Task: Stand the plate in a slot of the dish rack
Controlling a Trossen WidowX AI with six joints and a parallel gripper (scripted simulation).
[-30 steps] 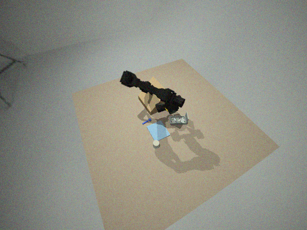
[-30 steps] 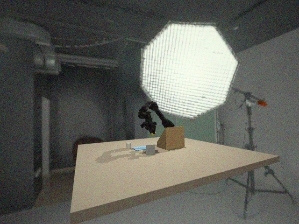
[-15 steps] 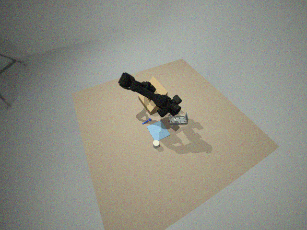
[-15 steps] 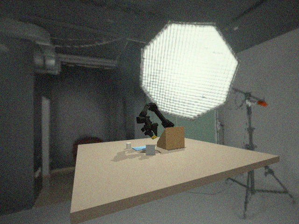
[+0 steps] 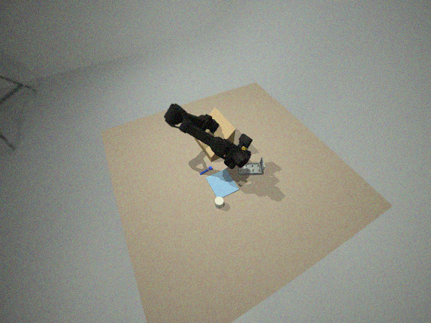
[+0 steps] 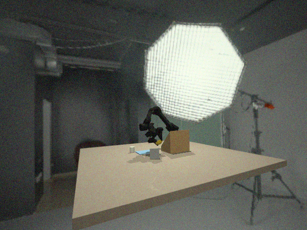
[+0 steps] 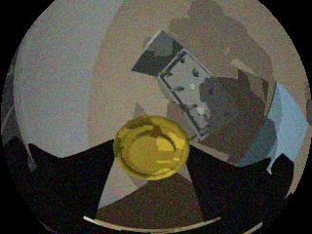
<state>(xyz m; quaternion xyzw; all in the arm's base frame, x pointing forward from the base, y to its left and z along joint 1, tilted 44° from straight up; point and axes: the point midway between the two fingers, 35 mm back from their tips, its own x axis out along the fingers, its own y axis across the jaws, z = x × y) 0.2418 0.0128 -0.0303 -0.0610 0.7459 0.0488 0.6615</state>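
My gripper tip is now 6 cm short of the grey dish rack, 1 cm to the right of it and 8 cm above it. Round my gripper tip: light blue mat (5 cm ahead, 18 cm to the right, 10 cm below); then blue spoon (7 cm behind, 20 cm to the right, 10 cm below); then plate (1 cm to the right, 1 cm above).
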